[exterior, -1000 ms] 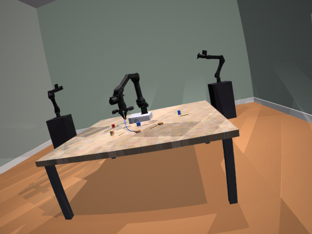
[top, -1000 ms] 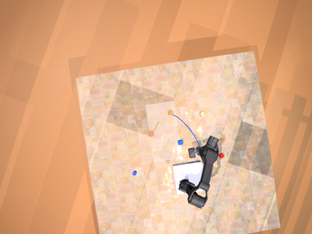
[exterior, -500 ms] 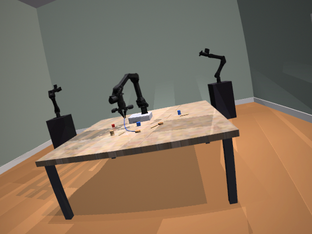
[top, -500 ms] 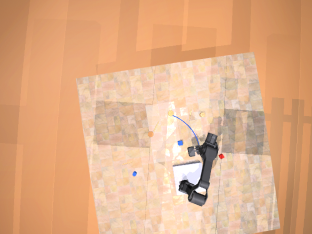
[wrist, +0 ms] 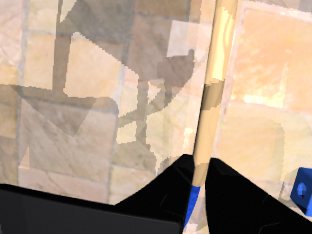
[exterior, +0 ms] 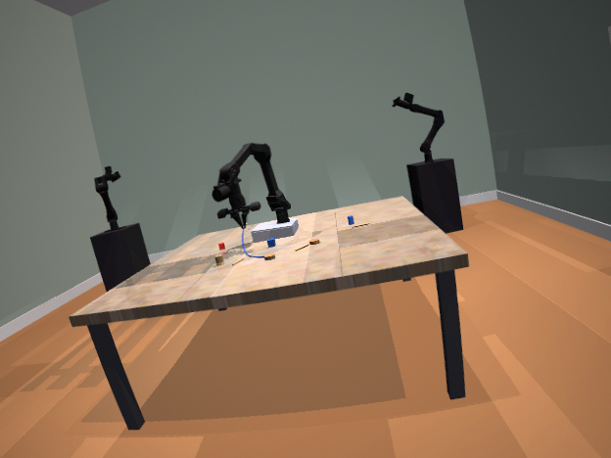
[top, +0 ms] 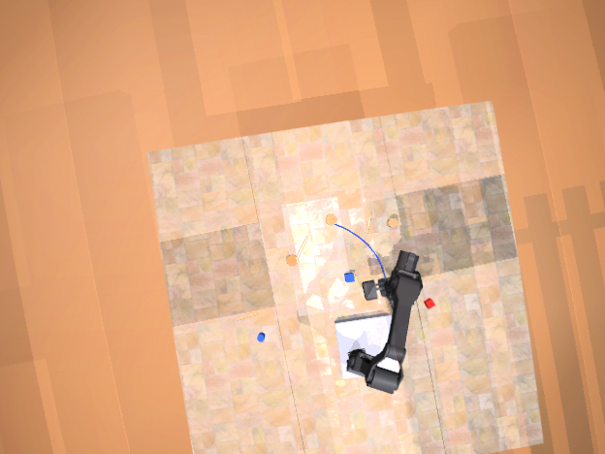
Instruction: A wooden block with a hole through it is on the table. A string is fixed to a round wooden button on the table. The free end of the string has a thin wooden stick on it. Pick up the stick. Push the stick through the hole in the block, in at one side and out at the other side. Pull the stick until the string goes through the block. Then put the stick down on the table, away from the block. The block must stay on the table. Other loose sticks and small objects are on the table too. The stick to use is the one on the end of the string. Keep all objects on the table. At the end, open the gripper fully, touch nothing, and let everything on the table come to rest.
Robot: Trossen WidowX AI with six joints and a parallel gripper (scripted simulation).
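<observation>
The blue cube lies 11 cm to the left of my gripper tip, 8 cm below it and 5 cm ahead of it. Round my gripper tip: thin wooden stick 2 cm behind; red cube 15 cm to the right, 12 cm behind, 8 cm below; wooden block 20 cm ahead, 9 cm to the right, 7 cm below.
</observation>
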